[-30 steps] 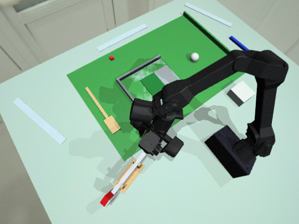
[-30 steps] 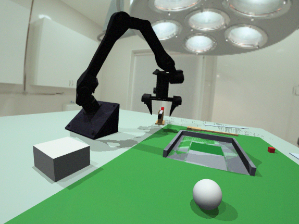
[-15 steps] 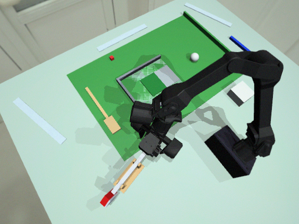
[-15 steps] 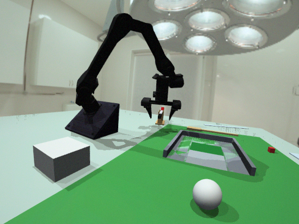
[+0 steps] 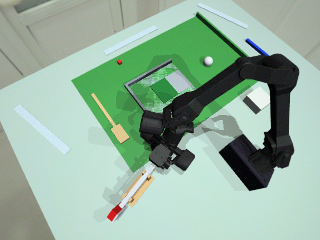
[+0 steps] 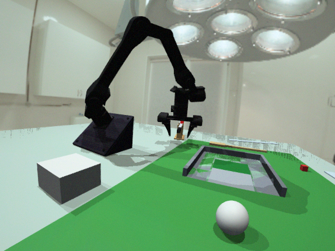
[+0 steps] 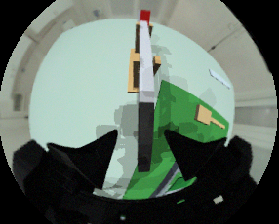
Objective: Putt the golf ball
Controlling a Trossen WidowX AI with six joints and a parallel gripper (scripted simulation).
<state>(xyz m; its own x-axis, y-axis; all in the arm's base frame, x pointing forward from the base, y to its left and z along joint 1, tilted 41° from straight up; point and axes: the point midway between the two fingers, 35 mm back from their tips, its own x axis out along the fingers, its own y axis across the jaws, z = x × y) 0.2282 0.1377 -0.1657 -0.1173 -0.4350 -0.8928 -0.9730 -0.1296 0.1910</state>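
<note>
My gripper tip is 470 mm to the left of the white block, 60 mm past it and 10 mm above it. Round my gripper tip: tan stand: 130 mm to the left, 30 mm behind; then green mat: 260 mm to the right, 250 mm ahead, 30 mm below; then red putter: 110 mm to the left, 30 mm behind, 30 mm above.
</note>
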